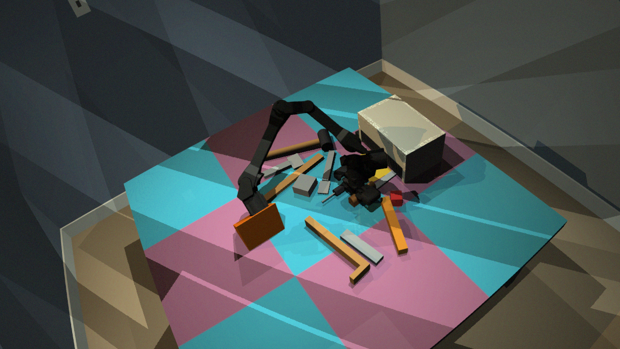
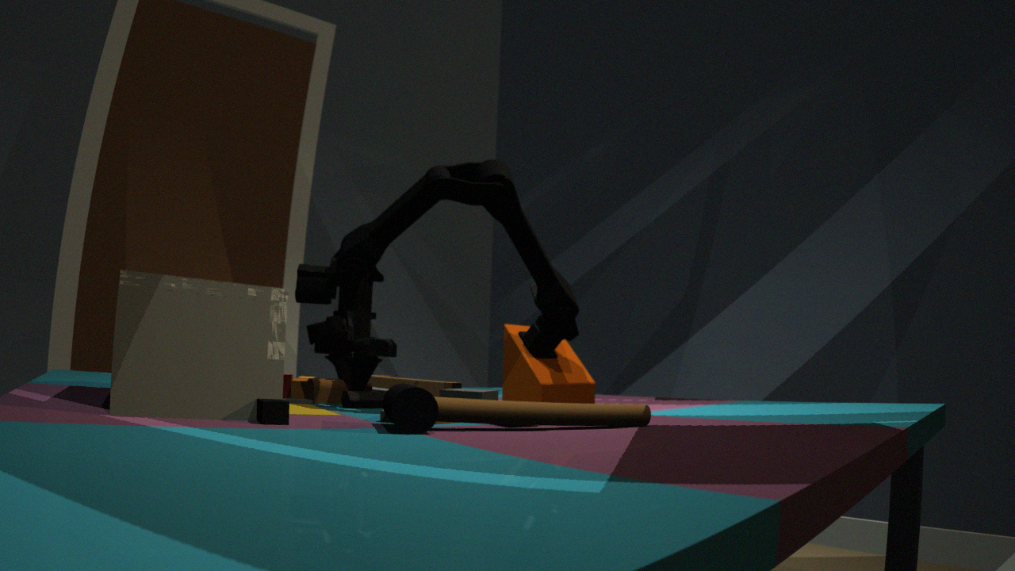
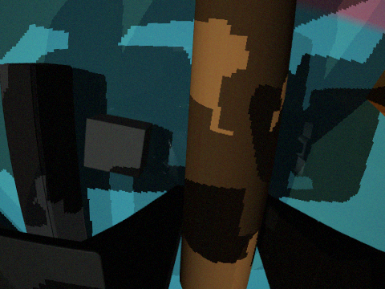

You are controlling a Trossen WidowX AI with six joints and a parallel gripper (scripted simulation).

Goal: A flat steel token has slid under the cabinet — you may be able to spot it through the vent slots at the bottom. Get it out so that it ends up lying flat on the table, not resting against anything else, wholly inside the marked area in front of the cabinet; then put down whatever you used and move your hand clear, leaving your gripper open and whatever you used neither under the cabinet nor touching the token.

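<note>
My gripper tip is now 2 cm short of the small grey cube and 5 cm to the right of it. The rest, counted from my gripper tip: orange bar 2 cm ahead, 17 cm to the right, 1 cm above; then screwdriver 4 cm behind, 8 cm to the left; then red cube 10 cm ahead, 10 cm to the right, 1 cm above.
</note>
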